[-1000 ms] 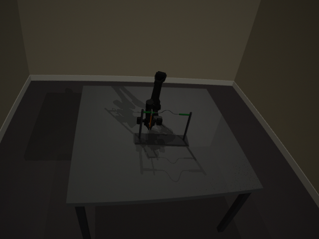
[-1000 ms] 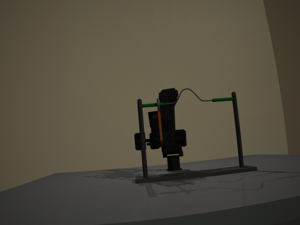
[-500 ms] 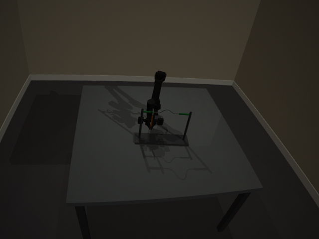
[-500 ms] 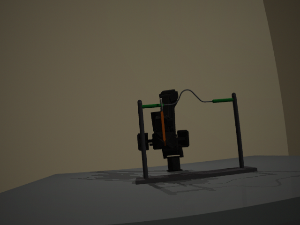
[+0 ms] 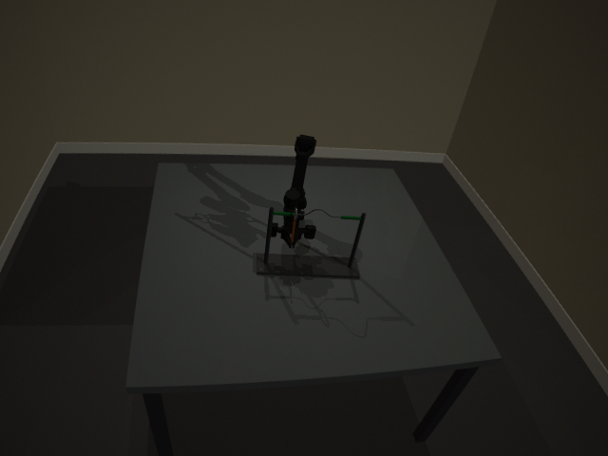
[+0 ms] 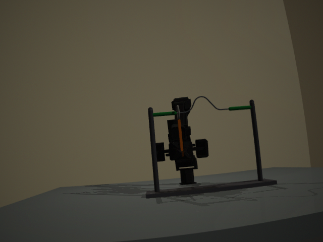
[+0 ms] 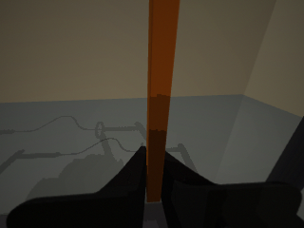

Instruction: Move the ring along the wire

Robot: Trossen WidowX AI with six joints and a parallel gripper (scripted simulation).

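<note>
Now: the ring with orange handle 90 mm above my gripper tip and 30 mm behind it.
</note>
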